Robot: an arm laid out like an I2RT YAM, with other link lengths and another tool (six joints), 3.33 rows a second.
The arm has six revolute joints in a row. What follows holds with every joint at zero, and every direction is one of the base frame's.
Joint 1 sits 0.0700 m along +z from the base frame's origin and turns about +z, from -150.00 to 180.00 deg.
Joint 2 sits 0.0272 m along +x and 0.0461 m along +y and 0.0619 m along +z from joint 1 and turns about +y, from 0.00 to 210.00 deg.
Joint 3 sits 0.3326 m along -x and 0.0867 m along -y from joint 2 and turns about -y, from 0.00 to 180.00 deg.
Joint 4 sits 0.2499 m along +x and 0.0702 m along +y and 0.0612 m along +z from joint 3 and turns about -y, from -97.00 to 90.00 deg.
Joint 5 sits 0.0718 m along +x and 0.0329 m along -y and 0.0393 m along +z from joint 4 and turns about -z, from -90.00 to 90.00 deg.
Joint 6 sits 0.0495 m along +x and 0.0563 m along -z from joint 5 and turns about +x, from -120.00 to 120.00 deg.
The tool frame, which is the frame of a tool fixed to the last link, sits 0.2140 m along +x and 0.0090 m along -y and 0.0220 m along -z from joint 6; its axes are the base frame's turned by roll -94.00, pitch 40.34 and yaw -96.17 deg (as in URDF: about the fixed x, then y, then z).
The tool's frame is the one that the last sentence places.
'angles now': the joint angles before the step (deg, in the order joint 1, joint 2, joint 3, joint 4, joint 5, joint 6). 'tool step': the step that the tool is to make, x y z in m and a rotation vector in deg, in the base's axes. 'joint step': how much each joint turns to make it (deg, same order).
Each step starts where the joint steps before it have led.
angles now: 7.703 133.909 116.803 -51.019 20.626 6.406
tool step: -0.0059 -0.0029 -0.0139 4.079 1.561 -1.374
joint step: -1.987 0.612 -0.118 -0.666 -4.169 1.011
